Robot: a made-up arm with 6 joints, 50 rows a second.
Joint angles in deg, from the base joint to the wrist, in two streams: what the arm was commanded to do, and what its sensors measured. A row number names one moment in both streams.
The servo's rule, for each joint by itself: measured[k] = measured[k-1] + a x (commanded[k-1-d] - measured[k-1]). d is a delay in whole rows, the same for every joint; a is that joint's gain. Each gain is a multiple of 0.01, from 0.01 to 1. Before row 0 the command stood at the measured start. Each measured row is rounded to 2 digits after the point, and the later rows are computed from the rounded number. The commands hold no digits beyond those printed.
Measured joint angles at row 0:
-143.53 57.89 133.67 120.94 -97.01 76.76
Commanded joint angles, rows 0 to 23:
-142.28 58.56 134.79 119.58 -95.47 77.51
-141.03 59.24 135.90 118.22 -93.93 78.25
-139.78 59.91 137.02 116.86 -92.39 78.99
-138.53 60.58 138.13 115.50 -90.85 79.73
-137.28 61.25 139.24 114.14 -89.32 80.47
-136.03 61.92 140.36 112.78 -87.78 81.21
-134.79 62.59 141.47 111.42 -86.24 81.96
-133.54 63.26 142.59 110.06 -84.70 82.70
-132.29 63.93 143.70 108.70 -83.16 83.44
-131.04 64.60 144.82 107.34 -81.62 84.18
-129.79 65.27 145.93 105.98 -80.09 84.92
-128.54 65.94 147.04 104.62 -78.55 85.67
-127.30 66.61 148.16 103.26 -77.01 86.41
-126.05 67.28 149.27 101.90 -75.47 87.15
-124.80 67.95 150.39 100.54 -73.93 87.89
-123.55 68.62 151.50 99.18 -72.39 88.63
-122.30 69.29 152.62 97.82 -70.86 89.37
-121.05 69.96 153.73 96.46 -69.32 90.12
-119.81 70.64 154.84 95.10 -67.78 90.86
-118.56 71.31 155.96 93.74 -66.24 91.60
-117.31 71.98 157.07 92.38 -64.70 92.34
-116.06 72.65 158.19 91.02 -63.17 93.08
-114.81 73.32 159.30 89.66 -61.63 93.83
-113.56 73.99 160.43 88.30 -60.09 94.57
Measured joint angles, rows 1 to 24:
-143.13 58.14 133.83 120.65 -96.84 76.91
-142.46 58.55 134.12 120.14 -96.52 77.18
-141.60 59.05 134.53 119.45 -96.07 77.54
-140.62 59.62 135.03 118.62 -95.50 77.98
-139.55 60.22 135.62 117.68 -94.82 78.48
-138.42 60.85 136.28 116.65 -94.05 79.03
-137.26 61.49 137.01 115.55 -93.19 79.62
-136.07 62.14 137.79 114.40 -92.26 80.24
-134.86 62.80 138.62 113.20 -91.26 80.88
-133.64 63.47 139.49 111.97 -90.20 81.54
-132.41 64.14 140.39 110.71 -89.09 82.22
-131.17 64.81 141.32 109.43 -87.93 82.91
-129.93 65.48 142.28 108.13 -86.73 83.61
-128.69 66.15 143.26 106.82 -85.49 84.32
-127.45 66.82 144.26 105.50 -84.22 85.03
-126.20 67.49 145.27 104.17 -82.92 85.75
-124.95 68.16 146.30 102.84 -81.59 86.47
-123.70 68.83 147.34 101.50 -80.24 87.20
-122.46 69.50 148.39 100.16 -78.87 87.93
-121.21 70.17 149.45 98.81 -77.48 88.66
-119.96 70.84 150.52 97.46 -76.07 89.40
-118.71 71.51 151.59 96.11 -74.65 90.14
-117.46 72.18 152.67 94.76 -73.22 90.88
-116.21 72.85 153.76 93.40 -71.78 91.62
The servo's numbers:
d 0
a 0.32 0.37 0.14 0.21 0.11 0.20

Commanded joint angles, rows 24 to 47:
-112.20 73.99 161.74 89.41 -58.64 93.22
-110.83 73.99 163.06 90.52 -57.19 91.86
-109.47 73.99 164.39 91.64 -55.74 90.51
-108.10 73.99 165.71 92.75 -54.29 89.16
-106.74 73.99 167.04 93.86 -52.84 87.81
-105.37 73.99 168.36 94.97 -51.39 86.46
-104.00 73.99 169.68 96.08 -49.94 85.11
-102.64 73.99 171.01 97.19 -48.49 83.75
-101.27 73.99 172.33 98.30 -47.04 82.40
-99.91 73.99 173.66 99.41 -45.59 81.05
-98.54 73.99 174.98 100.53 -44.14 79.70
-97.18 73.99 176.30 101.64 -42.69 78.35
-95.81 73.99 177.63 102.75 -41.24 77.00
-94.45 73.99 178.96 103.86 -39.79 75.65
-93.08 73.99 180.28 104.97 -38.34 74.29
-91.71 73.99 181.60 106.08 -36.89 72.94
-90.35 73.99 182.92 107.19 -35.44 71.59
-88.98 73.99 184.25 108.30 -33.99 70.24
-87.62 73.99 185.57 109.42 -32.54 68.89
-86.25 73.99 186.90 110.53 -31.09 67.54
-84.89 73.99 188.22 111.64 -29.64 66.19
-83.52 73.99 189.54 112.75 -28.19 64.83
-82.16 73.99 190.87 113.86 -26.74 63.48
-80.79 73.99 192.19 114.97 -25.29 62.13
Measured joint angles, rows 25 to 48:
-114.93 73.27 154.88 92.56 -70.33 91.94
-113.62 73.54 156.03 92.13 -68.88 91.92
-112.29 73.71 157.20 92.03 -67.43 91.64
-110.95 73.81 158.39 92.18 -65.98 91.14
-109.60 73.88 159.60 92.53 -64.53 90.47
-108.25 73.92 160.83 93.04 -63.08 89.67
-106.89 73.95 162.07 93.68 -61.63 88.76
-105.53 73.96 163.32 94.42 -60.18 87.76
-104.17 73.97 164.58 95.23 -58.73 86.69
-102.81 73.98 165.85 96.11 -57.28 85.56
-101.44 73.98 167.13 97.04 -55.83 84.39
-100.08 73.98 168.41 98.01 -54.38 83.18
-98.71 73.98 169.70 99.01 -52.93 81.94
-97.35 73.98 171.00 100.03 -51.48 80.68
-95.98 73.98 172.30 101.07 -50.03 79.40
-94.61 73.98 173.60 102.12 -48.58 78.11
-93.25 73.98 174.90 103.18 -47.13 76.81
-91.88 73.98 176.21 104.26 -45.68 75.50
-90.52 73.98 177.52 105.34 -44.23 74.18
-89.15 73.98 178.83 106.43 -42.78 72.85
-87.79 73.98 180.14 107.52 -41.33 71.52
-86.42 73.98 181.46 108.62 -39.88 70.18
-85.06 73.98 182.78 109.72 -38.43 68.84
-83.69 73.98 184.10 110.82 -36.98 67.50

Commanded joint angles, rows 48 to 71:
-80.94 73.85 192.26 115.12 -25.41 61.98
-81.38 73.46 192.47 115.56 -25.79 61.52
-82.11 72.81 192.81 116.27 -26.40 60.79
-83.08 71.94 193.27 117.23 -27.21 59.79
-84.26 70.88 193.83 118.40 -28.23 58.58
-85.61 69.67 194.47 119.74 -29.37 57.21
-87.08 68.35 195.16 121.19 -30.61 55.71
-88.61 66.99 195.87 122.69 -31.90 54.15
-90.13 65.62 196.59 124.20 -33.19 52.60
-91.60 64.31 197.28 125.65 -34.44 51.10
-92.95 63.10 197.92 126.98 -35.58 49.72
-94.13 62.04 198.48 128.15 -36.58 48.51
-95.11 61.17 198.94 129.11 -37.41 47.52
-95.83 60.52 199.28 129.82 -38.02 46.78
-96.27 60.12 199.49 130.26 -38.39 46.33
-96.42 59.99 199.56 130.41 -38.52 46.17
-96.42 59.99 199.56 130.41 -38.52 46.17
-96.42 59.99 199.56 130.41 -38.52 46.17
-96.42 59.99 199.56 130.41 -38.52 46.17
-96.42 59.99 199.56 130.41 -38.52 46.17
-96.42 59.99 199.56 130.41 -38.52 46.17
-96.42 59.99 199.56 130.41 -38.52 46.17
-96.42 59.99 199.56 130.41 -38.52 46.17
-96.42 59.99 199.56 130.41 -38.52 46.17
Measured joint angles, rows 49 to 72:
-82.81 73.93 185.24 111.72 -35.71 66.40
-82.35 73.76 186.25 112.53 -34.62 65.42
-82.27 73.41 187.17 113.32 -33.72 64.49
-82.53 72.87 188.02 114.14 -33.00 63.55
-83.08 72.13 188.83 115.03 -32.48 62.56
-83.89 71.22 189.62 116.02 -32.14 61.49
-84.91 70.16 190.40 117.11 -31.97 60.33
-86.09 68.99 191.17 118.28 -31.96 59.09
-87.38 67.74 191.93 119.52 -32.10 57.79
-88.73 66.47 192.68 120.81 -32.36 56.45
-90.08 65.22 193.41 122.11 -32.71 55.10
-91.38 64.04 194.12 123.38 -33.14 53.78
-92.57 62.98 194.79 124.58 -33.61 52.53
-93.61 62.07 195.42 125.68 -34.10 51.38
-94.46 61.35 195.99 126.64 -34.57 50.37
-95.09 60.85 196.49 127.43 -35.00 49.53
-95.52 60.53 196.92 128.06 -35.39 48.86
-95.81 60.33 197.29 128.55 -35.73 48.32
-96.01 60.20 197.61 128.94 -36.04 47.89
-96.14 60.12 197.88 129.25 -36.31 47.55
-96.23 60.07 198.12 129.49 -36.55 47.27
-96.29 60.04 198.32 129.68 -36.77 47.05
-96.33 60.02 198.49 129.83 -36.96 46.87
-96.36 60.01 198.64 129.95 -37.13 46.73

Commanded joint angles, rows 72 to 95:
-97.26 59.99 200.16 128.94 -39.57 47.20
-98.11 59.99 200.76 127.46 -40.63 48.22
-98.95 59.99 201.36 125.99 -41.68 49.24
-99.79 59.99 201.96 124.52 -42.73 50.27
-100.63 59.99 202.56 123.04 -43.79 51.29
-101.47 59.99 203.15 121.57 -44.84 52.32
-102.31 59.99 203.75 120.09 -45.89 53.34
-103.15 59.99 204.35 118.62 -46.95 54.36
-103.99 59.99 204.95 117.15 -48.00 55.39
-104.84 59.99 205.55 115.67 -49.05 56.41
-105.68 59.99 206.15 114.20 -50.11 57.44
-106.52 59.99 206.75 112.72 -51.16 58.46
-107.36 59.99 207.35 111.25 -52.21 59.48
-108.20 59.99 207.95 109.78 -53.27 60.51
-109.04 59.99 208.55 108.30 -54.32 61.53
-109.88 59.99 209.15 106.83 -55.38 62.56
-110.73 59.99 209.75 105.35 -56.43 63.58
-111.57 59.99 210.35 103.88 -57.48 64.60
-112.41 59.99 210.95 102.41 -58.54 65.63
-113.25 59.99 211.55 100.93 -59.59 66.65
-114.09 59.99 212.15 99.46 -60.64 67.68
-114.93 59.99 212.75 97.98 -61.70 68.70
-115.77 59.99 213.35 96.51 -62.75 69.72
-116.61 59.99 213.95 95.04 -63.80 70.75
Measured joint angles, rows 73 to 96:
-96.65 60.00 198.85 129.74 -37.40 46.82
-97.12 60.00 199.12 129.26 -37.76 47.10
-97.71 60.00 199.43 128.57 -38.19 47.53
-98.38 60.00 199.78 127.72 -38.69 48.08
-99.10 60.00 200.17 126.74 -39.25 48.72
-99.86 60.00 200.59 125.65 -39.86 49.44
-100.64 60.00 201.03 124.48 -40.52 50.22
-101.44 60.00 201.49 123.25 -41.23 51.05
-102.26 60.00 201.97 121.97 -41.97 51.92
-103.09 60.00 202.47 120.65 -42.75 52.82
-103.92 60.00 202.99 119.30 -43.56 53.74
-104.75 60.00 203.52 117.92 -44.40 54.68
-105.59 60.00 204.06 116.52 -45.26 55.64
-106.43 60.00 204.60 115.10 -46.14 56.61
-107.27 60.00 205.15 113.67 -47.04 57.59
-108.11 60.00 205.71 112.23 -47.96 58.58
-108.95 60.00 206.28 110.79 -48.89 59.58
-109.79 60.00 206.85 109.34 -49.83 60.58
-110.63 60.00 207.42 107.88 -50.79 61.59
-111.47 60.00 208.00 106.42 -51.76 62.60
-112.31 60.00 208.58 104.96 -52.74 63.62
-113.15 60.00 209.16 103.49 -53.73 64.64
-113.99 60.00 209.75 102.02 -54.72 65.66
-114.83 60.00 210.34 100.55 -55.72 66.68

